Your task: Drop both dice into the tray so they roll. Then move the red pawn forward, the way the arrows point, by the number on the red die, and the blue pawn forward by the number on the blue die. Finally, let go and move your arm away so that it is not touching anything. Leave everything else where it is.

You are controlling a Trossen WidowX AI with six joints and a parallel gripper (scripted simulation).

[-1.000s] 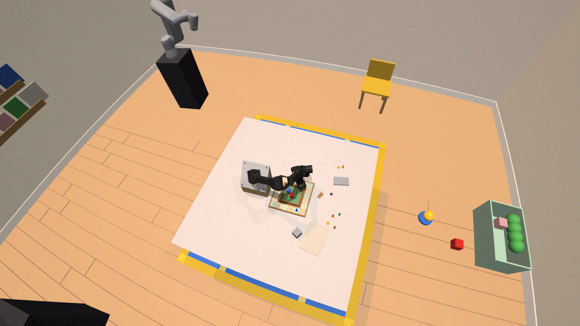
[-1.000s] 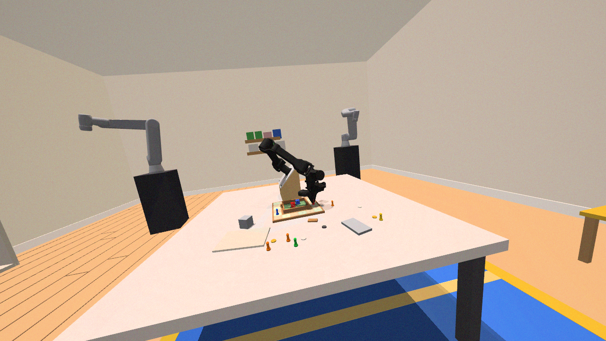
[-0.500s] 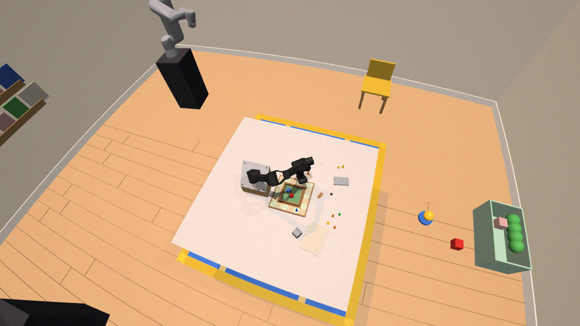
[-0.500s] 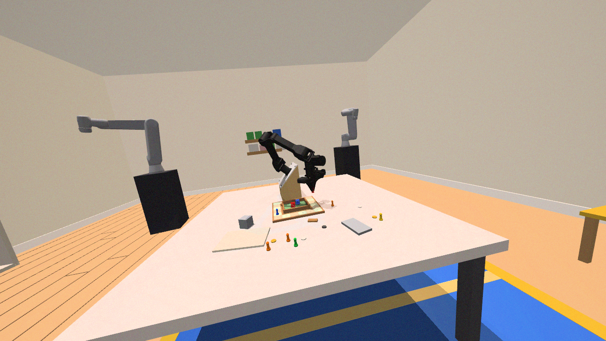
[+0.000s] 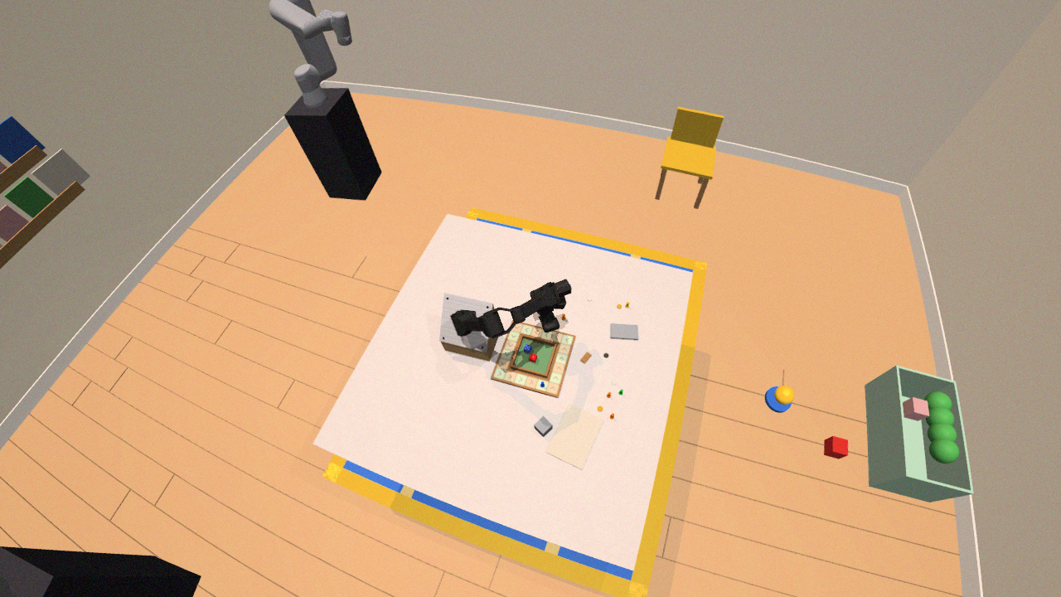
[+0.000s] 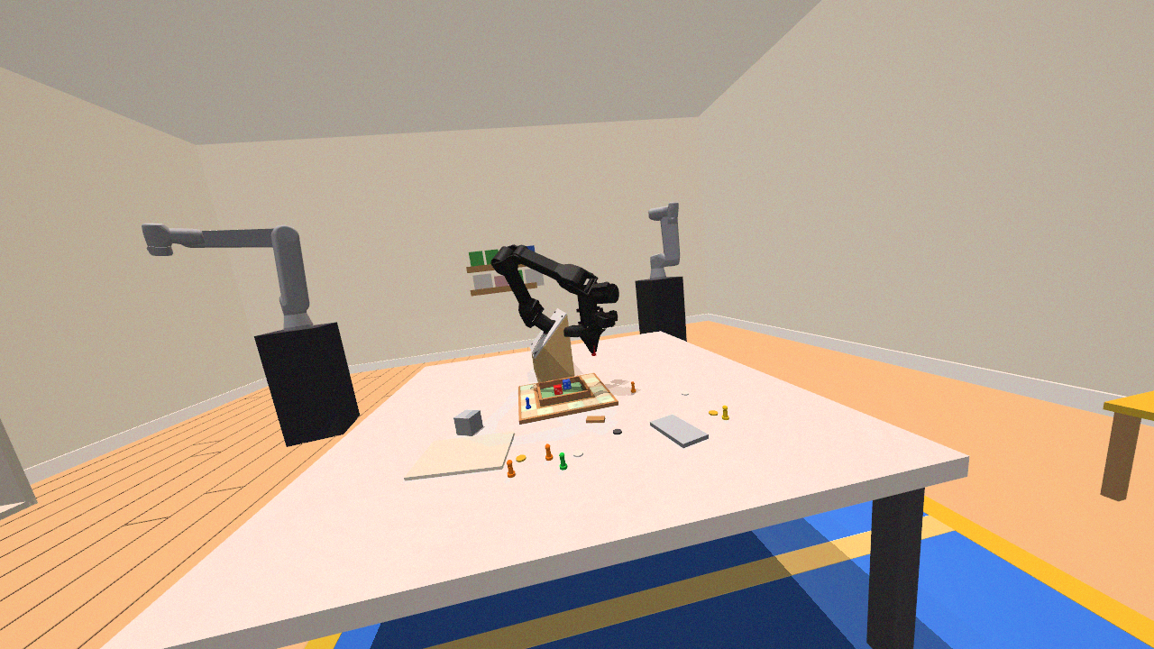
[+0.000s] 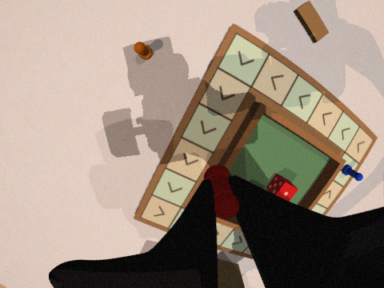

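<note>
Now: gripper tip 23 cm to the left of the blue pawn, 10 cm above it and 3 cm short of it. Also, from my gripper tip: red pawn: 1 cm above; brown block: 18 cm ahead, 13 cm below, 8 cm to the right; green tray: 13 cm below, 11 cm to the right, 3 cm behind.
</note>
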